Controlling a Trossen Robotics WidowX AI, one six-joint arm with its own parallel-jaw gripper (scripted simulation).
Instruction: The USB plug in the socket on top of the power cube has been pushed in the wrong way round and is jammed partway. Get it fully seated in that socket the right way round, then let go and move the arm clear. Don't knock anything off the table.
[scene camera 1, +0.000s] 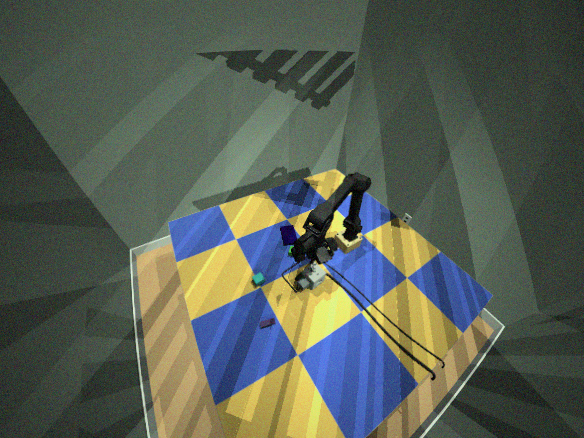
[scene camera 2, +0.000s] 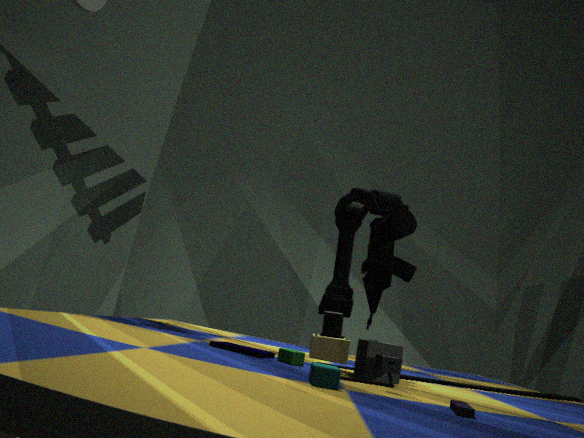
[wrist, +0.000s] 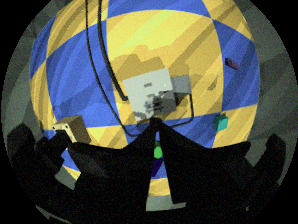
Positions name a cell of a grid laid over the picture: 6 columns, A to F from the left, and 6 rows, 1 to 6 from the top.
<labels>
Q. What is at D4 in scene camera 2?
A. The gripper.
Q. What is the gripper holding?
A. A small dark USB plug.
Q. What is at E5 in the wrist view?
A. The gripper.
</labels>
